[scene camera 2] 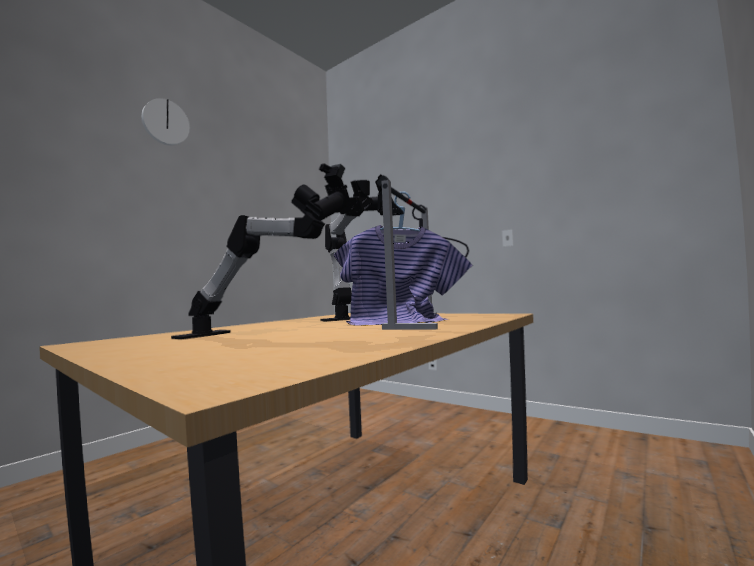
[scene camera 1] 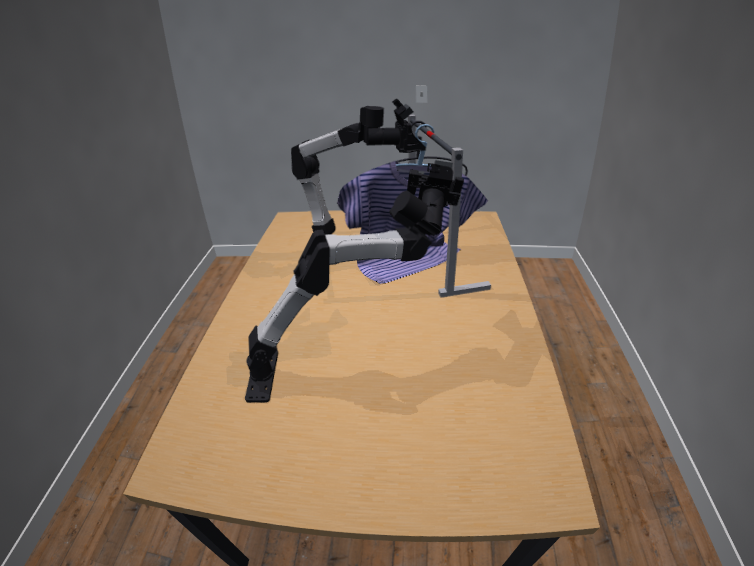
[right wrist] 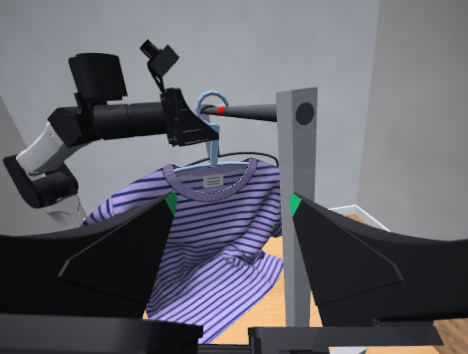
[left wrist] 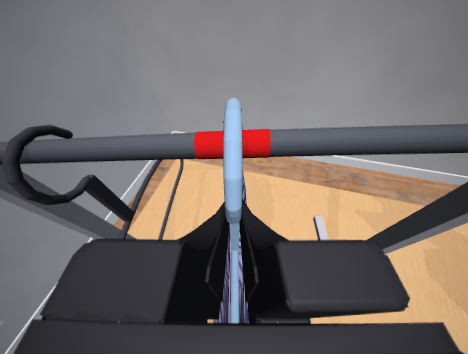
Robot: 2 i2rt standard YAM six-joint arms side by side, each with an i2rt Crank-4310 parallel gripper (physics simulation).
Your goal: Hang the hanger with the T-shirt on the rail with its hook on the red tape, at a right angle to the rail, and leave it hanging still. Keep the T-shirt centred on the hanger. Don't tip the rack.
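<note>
The light-blue hanger [left wrist: 233, 170] [right wrist: 214, 150] is upright. Its hook crosses in front of the red tape [left wrist: 257, 143] [right wrist: 221, 111] [scene camera 1: 429, 132] in the left wrist view, about square to the rail [left wrist: 350, 138]. In the right wrist view the hook tip is just above the tape; I cannot tell whether it touches. The purple striped T-shirt [scene camera 1: 377, 194] [scene camera 2: 371, 268] [right wrist: 215, 225] looks roughly centred; its hem lies on the table. My left gripper [left wrist: 234, 201] [right wrist: 218, 135] is shut on the hanger's neck. My right gripper [right wrist: 233, 195] is open and empty, facing the T-shirt and near post.
The grey rack post [scene camera 1: 452, 243] [scene camera 2: 390, 274] [right wrist: 300, 160] stands upright close to the right gripper and the T-shirt. A black hanger hook [left wrist: 12, 175] is around the rail to the left of the tape in the left wrist view.
</note>
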